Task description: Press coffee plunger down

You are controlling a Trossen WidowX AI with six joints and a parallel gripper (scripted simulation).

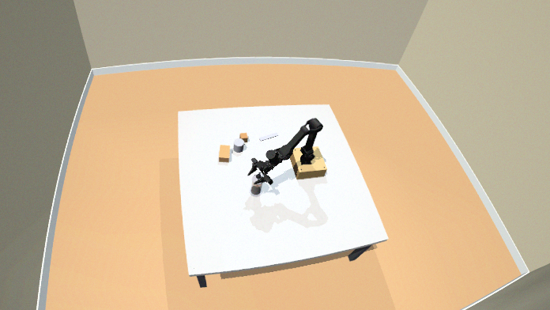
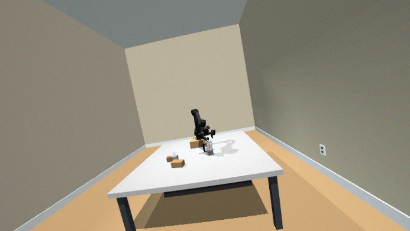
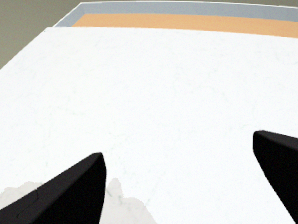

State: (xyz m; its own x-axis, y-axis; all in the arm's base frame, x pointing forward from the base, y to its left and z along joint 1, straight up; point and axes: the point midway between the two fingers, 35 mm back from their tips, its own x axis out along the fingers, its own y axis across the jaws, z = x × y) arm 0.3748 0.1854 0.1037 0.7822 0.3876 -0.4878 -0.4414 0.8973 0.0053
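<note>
The coffee press lies 90 mm below my gripper tip, 60 mm behind it and 40 mm to the right of it. The rest, counted from my gripper tip: small tan cube: 460 mm to the right, 150 mm below, 10 mm behind; then tan box: 320 mm to the right, 150 mm below, 140 mm ahead; then grey cylinder: 380 mm to the right, 140 mm below, 30 mm ahead.
</note>
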